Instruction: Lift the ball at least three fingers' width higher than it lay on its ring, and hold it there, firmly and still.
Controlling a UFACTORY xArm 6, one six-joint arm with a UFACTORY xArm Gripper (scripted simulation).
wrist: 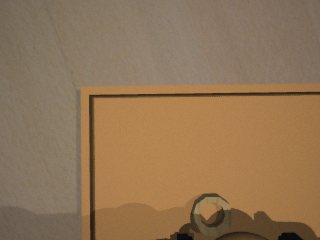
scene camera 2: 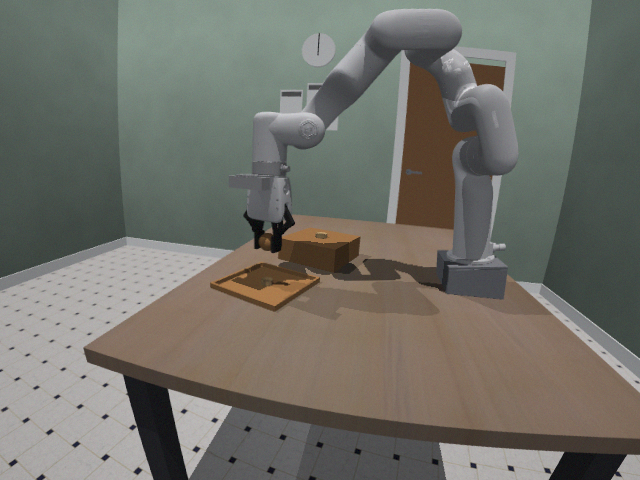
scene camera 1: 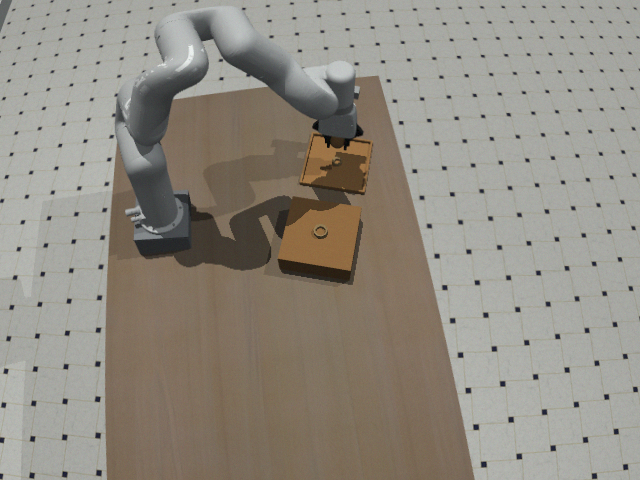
Labels:
flat wooden tray: wrist; scene camera 2; scene camera 1 331, 166
raised wooden block: scene camera 2; scene camera 1; not seen in the wrist view (out of frame)
same spot on raised wooden block: (scene camera 2: 322, 249) = (scene camera 1: 306, 198)
same spot on flat wooden tray: (wrist: 181, 154) = (scene camera 2: 262, 292)

